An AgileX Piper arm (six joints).
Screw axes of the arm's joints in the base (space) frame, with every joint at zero. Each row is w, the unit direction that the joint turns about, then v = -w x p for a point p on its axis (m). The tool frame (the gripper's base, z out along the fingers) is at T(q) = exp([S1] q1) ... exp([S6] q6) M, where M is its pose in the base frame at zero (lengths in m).
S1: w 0 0 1 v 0 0 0
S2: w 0 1 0 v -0.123 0 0
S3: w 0 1 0 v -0.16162 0 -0.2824
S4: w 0.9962 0 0.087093 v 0 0.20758 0
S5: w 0 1 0 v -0.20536 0 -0.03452
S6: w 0.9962 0 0.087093 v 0 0.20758 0
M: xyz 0.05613 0 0.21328 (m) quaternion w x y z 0.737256 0 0.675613 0
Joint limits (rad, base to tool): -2.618..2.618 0..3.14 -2.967..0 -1.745..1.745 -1.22..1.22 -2.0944..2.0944
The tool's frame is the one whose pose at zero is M.
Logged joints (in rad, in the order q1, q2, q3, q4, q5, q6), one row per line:
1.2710, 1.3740, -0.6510, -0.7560, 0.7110, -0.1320
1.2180, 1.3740, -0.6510, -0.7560, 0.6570, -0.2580
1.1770, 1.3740, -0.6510, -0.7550, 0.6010, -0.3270
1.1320, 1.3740, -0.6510, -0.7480, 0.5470, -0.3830
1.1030, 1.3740, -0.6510, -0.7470, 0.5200, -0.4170
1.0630, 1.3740, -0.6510, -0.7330, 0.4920, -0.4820
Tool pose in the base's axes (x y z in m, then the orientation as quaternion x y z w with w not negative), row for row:
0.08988, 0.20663, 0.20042, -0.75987, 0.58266, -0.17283, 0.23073
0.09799, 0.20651, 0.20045, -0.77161, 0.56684, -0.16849, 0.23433
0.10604, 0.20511, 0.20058, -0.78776, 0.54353, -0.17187, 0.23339
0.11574, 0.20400, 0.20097, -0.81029, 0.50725, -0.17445, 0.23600
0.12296, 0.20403, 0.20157, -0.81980, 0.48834, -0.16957, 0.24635
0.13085, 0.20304, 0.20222, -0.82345, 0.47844, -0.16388, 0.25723
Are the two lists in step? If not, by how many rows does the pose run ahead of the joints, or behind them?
The pose runs 2 rows behind the joints: the pose in row i belongs to the joints in row i - 2.
